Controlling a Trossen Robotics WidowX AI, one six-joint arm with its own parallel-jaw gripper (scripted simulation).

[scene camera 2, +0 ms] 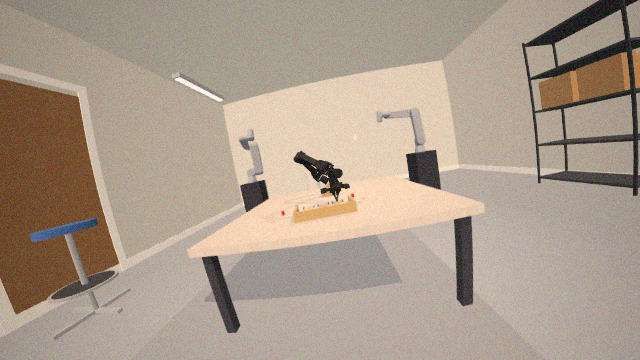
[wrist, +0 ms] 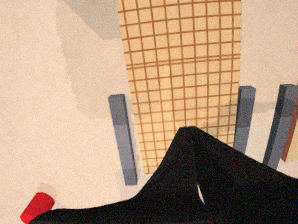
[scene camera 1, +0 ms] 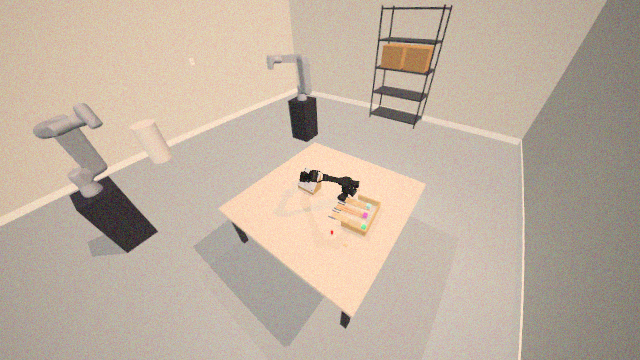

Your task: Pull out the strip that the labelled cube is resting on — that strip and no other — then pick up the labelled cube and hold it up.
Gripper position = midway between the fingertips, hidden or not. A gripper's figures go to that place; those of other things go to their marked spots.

My gripper (wrist: 186, 133): 0.10 m from the lens. A tan gridded strip (wrist: 183, 70): 0.08 m from the lens.
